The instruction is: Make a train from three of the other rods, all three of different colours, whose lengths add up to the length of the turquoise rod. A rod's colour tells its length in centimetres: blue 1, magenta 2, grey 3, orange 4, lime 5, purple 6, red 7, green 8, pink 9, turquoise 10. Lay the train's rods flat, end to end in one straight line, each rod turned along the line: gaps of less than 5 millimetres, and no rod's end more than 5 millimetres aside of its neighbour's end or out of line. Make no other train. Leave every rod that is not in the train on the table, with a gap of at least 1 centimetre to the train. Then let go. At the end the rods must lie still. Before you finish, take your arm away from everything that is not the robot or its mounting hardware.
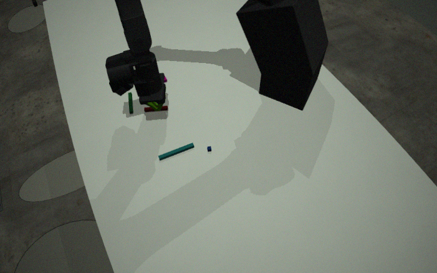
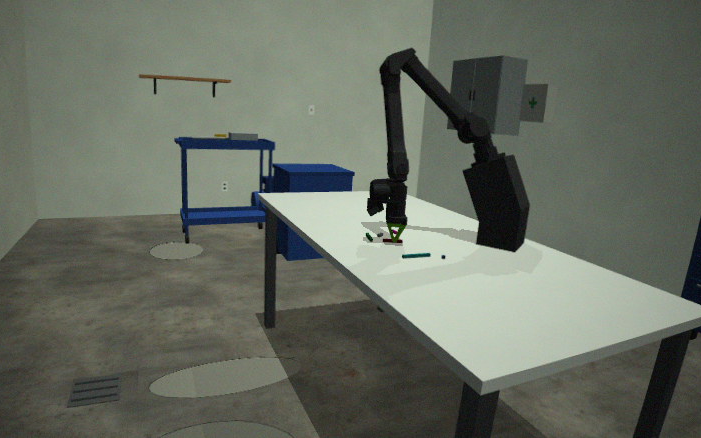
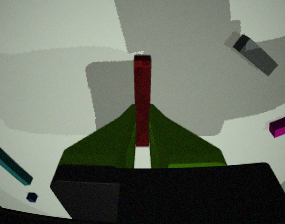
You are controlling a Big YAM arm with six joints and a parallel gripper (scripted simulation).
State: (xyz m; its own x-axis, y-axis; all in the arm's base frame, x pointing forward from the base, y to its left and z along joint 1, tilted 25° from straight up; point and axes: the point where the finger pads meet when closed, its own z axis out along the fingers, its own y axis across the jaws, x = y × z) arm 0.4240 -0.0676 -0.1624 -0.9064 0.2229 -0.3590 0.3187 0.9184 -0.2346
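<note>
Now: the magenta rod 11 cm to the right of my hand, 6 cm behind it and 1 cm below it. From my hand the other things lie so: green rod 7 cm ahead, 6 cm to the right, 1 cm below; grey rod 8 cm to the right, 2 cm ahead, 1 cm below; red rod 1 cm below, 1 cm ahead.
</note>
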